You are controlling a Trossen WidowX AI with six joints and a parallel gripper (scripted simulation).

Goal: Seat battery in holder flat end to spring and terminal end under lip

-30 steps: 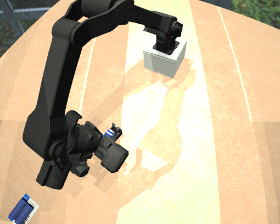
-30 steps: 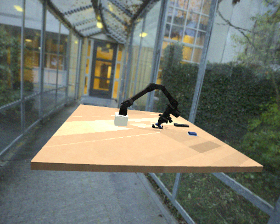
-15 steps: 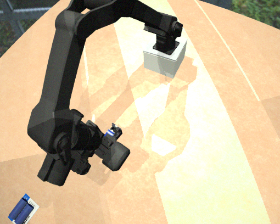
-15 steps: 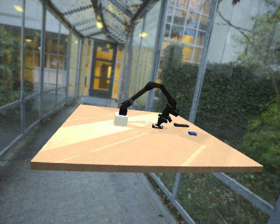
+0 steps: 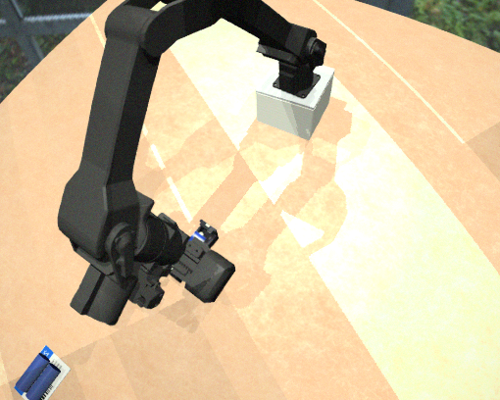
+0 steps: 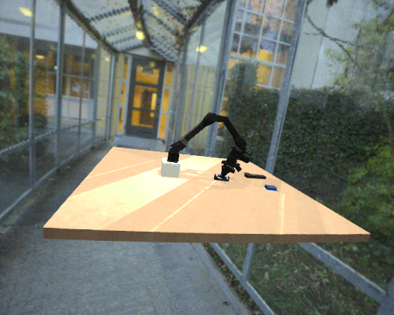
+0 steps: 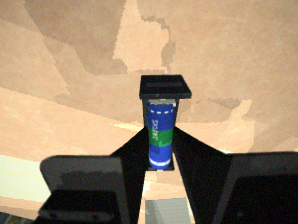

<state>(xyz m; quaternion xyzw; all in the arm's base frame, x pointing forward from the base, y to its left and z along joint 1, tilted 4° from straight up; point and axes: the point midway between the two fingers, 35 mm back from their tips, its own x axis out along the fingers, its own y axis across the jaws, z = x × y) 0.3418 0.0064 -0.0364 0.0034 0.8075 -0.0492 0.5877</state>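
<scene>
The battery lies 1 cm above my gripper tip. From my gripper tip the other things lie so: flat black object: 29 cm ahead, 15 cm to the left.
</scene>
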